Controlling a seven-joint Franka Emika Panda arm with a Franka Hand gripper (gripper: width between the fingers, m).
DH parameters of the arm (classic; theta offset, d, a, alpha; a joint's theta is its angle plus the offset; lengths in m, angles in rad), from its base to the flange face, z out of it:
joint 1: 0 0.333 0 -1.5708
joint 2: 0 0 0 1.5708
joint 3: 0 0.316 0.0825 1.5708
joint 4: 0 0 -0.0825 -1.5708
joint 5: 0 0.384 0 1.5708
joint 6: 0 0 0.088 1.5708
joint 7: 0 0.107 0 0
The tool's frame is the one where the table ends.
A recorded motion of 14 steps. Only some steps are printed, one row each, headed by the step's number.
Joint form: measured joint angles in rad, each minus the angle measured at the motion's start. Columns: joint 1, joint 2, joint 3, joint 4, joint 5, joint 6, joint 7.
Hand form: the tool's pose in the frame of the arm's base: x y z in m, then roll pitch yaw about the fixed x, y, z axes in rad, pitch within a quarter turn. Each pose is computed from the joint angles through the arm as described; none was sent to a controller.
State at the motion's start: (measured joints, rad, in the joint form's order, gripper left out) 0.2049 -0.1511 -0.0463 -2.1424 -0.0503 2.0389 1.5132
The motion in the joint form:
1: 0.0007 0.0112 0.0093 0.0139 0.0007 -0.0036 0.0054
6: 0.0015 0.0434 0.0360 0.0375 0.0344 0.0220 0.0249
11: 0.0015 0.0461 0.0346 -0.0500 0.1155 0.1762 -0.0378
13: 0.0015 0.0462 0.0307 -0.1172 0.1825 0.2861 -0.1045
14: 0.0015 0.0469 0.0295 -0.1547 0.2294 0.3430 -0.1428
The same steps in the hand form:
1: 0.5083 0.0831 0.4742 -3.0975 -0.0425 -1.3295
6: 0.5165 0.1016 0.4711 -3.0784 -0.0154 -1.3354
11: 0.5142 0.1035 0.4431 -3.0099 0.0456 -1.3135
13: 0.5099 0.1008 0.4226 -2.9598 0.0837 -1.2927
14: 0.5064 0.0989 0.4107 -2.9351 0.1083 -1.2880

